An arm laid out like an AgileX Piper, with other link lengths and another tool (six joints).
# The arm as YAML. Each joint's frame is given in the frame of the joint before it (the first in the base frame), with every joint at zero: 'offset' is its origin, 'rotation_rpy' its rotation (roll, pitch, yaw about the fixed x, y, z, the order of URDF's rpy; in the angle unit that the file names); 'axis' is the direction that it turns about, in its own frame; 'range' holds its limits. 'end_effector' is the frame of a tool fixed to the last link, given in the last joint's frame.
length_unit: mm
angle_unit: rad
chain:
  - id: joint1
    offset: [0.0, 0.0, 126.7]
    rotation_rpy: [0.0, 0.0, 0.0]
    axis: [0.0, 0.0, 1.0]
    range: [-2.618, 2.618]
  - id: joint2
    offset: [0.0, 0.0, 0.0]
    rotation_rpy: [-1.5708, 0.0, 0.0]
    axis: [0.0, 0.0, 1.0]
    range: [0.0, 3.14]
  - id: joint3
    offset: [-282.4, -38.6, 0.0]
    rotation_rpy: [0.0, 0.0, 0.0]
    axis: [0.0, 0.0, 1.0]
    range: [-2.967, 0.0]
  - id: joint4
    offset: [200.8, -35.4, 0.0]
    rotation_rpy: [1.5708, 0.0, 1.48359]
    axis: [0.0, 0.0, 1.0]
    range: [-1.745, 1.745]
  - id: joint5
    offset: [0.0, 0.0, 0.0]
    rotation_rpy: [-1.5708, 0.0, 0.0]
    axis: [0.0, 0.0, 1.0]
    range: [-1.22, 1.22]
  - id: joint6
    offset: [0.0, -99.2, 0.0]
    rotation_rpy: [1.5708, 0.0, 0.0]
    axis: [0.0, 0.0, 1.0]
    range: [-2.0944, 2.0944]
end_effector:
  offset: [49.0, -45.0, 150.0]
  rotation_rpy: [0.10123, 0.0, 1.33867]
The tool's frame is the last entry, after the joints.
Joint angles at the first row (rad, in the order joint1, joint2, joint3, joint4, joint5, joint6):
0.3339, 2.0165, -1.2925, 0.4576, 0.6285, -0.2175
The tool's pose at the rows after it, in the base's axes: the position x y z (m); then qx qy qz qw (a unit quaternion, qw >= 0):
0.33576, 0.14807, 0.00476, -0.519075, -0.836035, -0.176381, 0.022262
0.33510, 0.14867, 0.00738, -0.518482, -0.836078, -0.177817, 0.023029
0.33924, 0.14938, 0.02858, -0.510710, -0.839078, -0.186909, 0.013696
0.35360, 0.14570, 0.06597, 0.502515, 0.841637, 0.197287, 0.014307
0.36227, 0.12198, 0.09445, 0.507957, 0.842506, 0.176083, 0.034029
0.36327, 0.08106, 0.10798, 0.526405, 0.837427, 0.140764, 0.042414
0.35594, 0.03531, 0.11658, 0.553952, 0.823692, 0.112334, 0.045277
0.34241, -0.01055, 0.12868, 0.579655, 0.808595, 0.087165, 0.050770
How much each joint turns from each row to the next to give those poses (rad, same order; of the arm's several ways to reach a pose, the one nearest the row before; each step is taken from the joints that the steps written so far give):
0.0000, 0.0000, -0.0008, 0.0013, 0.0000, 0.0032
0.0000, -0.0068, -0.0014, 0.0009, 0.0073, 0.0009
0.0000, -0.0421, -0.0359, -0.0295, 0.0484, 0.0237
-0.0019, -0.0506, -0.1009, -0.0808, 0.0878, 0.0665
-0.0313, -0.0164, -0.1234, -0.1004, 0.1402, 0.0638
-0.0720, -0.0031, -0.0731, -0.0667, 0.1210, 0.0104
-0.0966, -0.0215, -0.0134, -0.0355, 0.0774, -0.0154
-0.1018, -0.0374, -0.0012, -0.0332, 0.0689, -0.0275

